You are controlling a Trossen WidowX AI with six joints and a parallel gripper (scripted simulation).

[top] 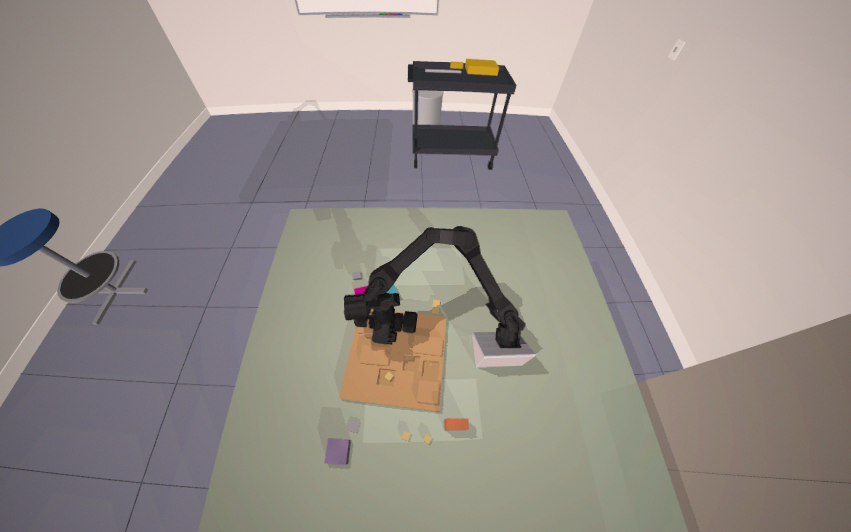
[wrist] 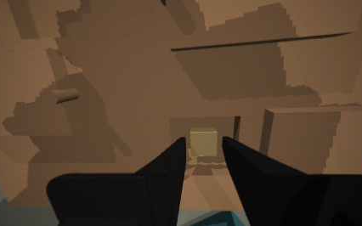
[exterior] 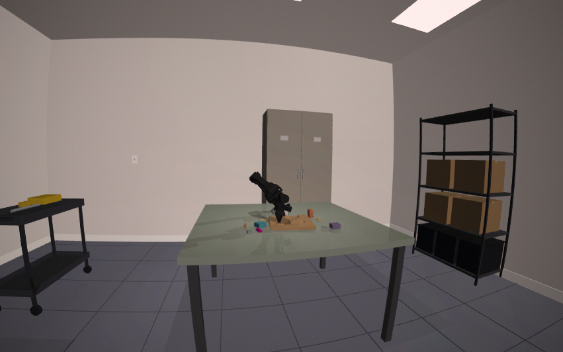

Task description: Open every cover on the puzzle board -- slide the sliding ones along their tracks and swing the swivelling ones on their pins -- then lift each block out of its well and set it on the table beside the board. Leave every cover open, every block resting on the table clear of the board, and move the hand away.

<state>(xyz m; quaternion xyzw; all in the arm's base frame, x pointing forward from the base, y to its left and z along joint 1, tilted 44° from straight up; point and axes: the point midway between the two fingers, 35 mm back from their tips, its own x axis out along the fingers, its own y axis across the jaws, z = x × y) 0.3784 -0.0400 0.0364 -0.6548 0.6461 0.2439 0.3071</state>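
Right now the teal block is 13 cm to the right of my gripper tip and 1 cm ahead of it. From my gripper tip the other things lie so: orange stick 23 cm to the right, 2 cm ahead; orange block 28 cm to the left, 21 cm behind, 1 cm above; magenta bar 15 cm to the right, 11 cm ahead, 1 cm below.
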